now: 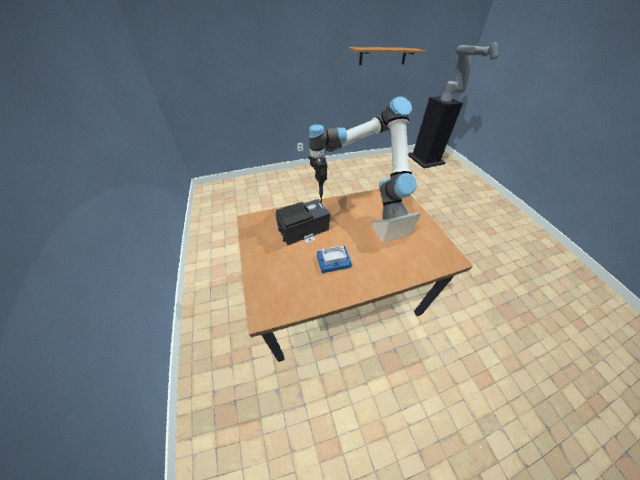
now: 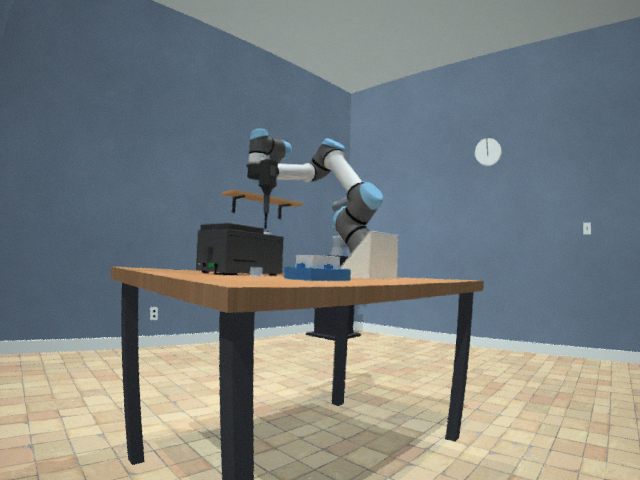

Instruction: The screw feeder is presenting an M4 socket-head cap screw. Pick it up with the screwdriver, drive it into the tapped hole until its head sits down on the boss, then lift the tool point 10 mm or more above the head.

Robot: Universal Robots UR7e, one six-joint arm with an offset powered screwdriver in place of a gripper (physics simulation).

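Note:
The black screw feeder (image 1: 302,222) (image 2: 240,251) stands on the table toward the back left. My screwdriver (image 1: 321,200) (image 2: 265,228) points straight down, its tip at the top of the feeder's right end, beside a small light patch. A screw is too small to make out, and whether one is on the tip cannot be told. A blue fixture (image 1: 334,267) (image 2: 316,273) lies on the table in front and to the right of the feeder, with a light open-topped part (image 1: 334,255) (image 2: 317,260) on it. The tapped hole and the boss are too small to tell.
A small white piece (image 1: 309,238) (image 2: 256,271) lies at the feeder's front. A pale angled panel (image 1: 397,227) (image 2: 379,255) stands in front of the arm's base on the wooden table (image 1: 289,289) (image 2: 310,294). A wall shelf (image 1: 387,50) (image 2: 258,197) hangs behind.

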